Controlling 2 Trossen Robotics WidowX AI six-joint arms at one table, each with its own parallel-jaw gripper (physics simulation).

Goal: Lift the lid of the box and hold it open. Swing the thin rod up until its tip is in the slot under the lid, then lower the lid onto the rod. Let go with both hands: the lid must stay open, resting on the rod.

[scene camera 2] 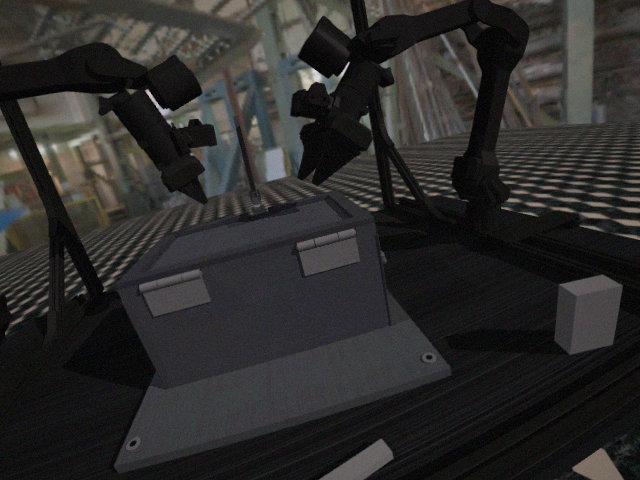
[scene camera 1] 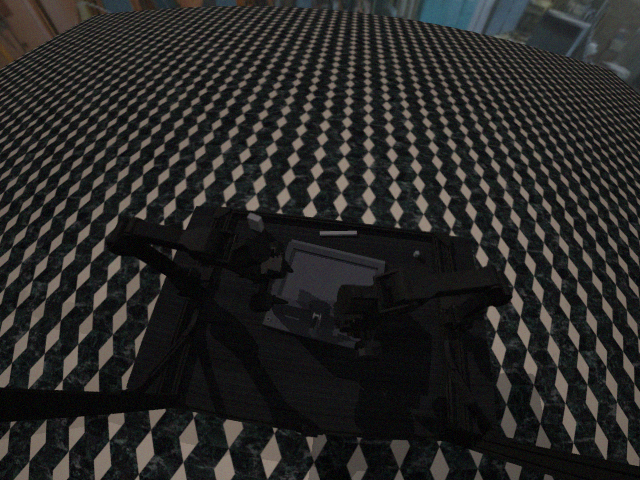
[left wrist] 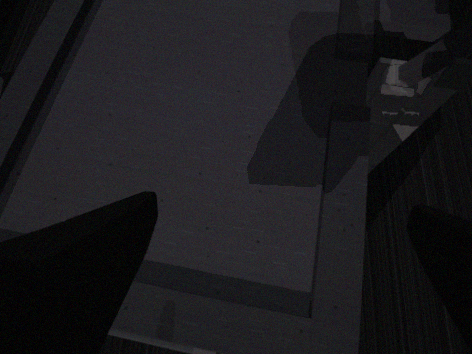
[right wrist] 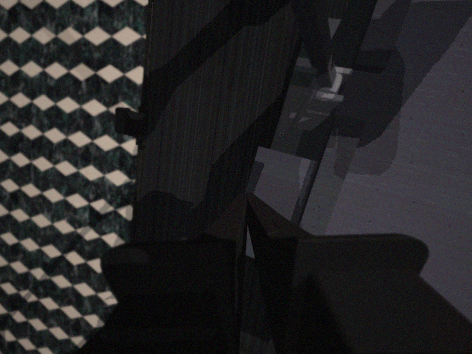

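Pixels of known places: left gripper, between the fingertips: (scene camera 2: 306, 181) (scene camera 1: 289, 287) (left wrist: 281, 210); right gripper, between the fingertips: (scene camera 2: 205, 202) (scene camera 1: 348, 334) (right wrist: 245, 199); left arm's base, origin of its link: (scene camera 2: 484, 227) (scene camera 1: 196, 291); right arm's base, origin of its link: (scene camera 2: 0, 391) (scene camera 1: 451, 322).
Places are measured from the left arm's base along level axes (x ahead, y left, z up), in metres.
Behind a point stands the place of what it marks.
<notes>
A grey box (scene camera 2: 261, 295) @[x 0.475, y 0.146, z 0.090 m] stands on a grey base plate (scene camera 2: 280, 395) @[x 0.489, y 0.210, z -0.007 m], seen from its hinged back in scene camera 2. Its lid (scene camera 2: 237, 233) @[x 0.482, y 0.036, z 0.144 m] (scene camera 1: 332, 276) @[x 0.470, y 0.067, z 0.144 m] (left wrist: 199, 123) @[x 0.411, y 0.041, z 0.144 m] looks down on the box; its front edge is hidden. The thin dark rod (scene camera 2: 245, 157) @[x 0.432, y -0.101, z 0.242 m] stands nearly upright beyond the lid's far edge and rises well above it. My left gripper (scene camera 2: 314, 173) @[x 0.354, y 0.001, z 0.186 m] (scene camera 1: 277, 273) is open and empty, hanging above the lid's right end. My right gripper (scene camera 2: 194, 192) (scene camera 1: 349, 310) (right wrist: 245, 199) @[x 0.525, y -0.109, z 0.180 m] is shut and empty, above the left end, apart from the rod.
The box sits on a dark mat (scene camera 1: 270, 381) @[x 0.318, y -0.248, z -0.019 m] over a checkered floor (scene camera 1: 318, 119). A white strip (scene camera 2: 361, 462) @[x 0.436, y 0.319, z -0.009 m] (scene camera 1: 337, 232) @[x 0.479, y 0.327, z -0.009 m] lies on the mat near the base plate. The left arm's base (scene camera 2: 480, 190) @[x 0.034, y 0.030, z 0.092 m] and a thin stand pole (scene camera 2: 380, 157) @[x 0.037, y -0.353, z 0.145 m] rise behind the box.
</notes>
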